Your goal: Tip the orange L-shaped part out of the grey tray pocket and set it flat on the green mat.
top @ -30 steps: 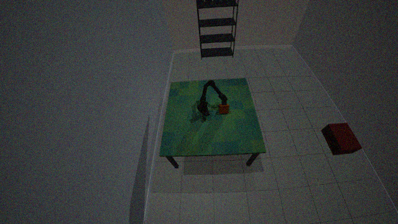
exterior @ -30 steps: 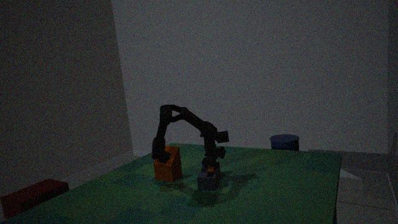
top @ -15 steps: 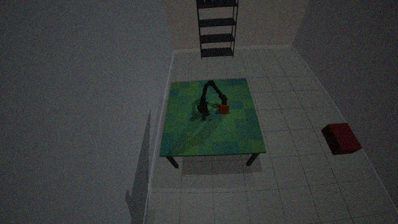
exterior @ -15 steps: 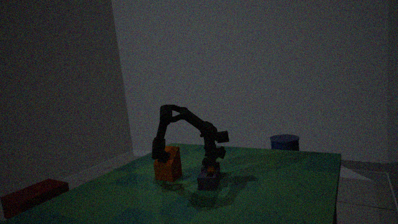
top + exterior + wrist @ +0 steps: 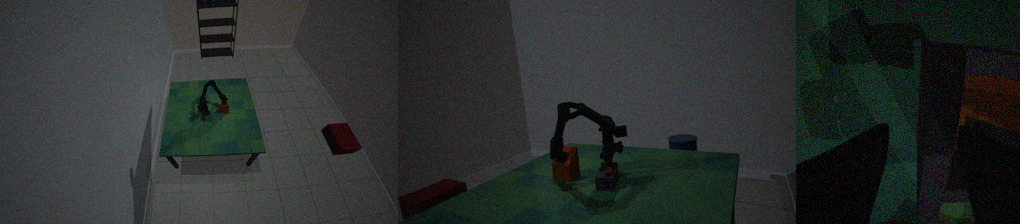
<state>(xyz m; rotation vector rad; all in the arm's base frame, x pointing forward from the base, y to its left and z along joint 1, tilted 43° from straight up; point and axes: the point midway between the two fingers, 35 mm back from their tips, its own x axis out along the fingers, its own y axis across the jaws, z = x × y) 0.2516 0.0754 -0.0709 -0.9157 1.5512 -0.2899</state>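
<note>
Now: gripper tip 50 mm to the left of the orange L-shaped part, 30 mm above it and 20 mm short of it.
</note>
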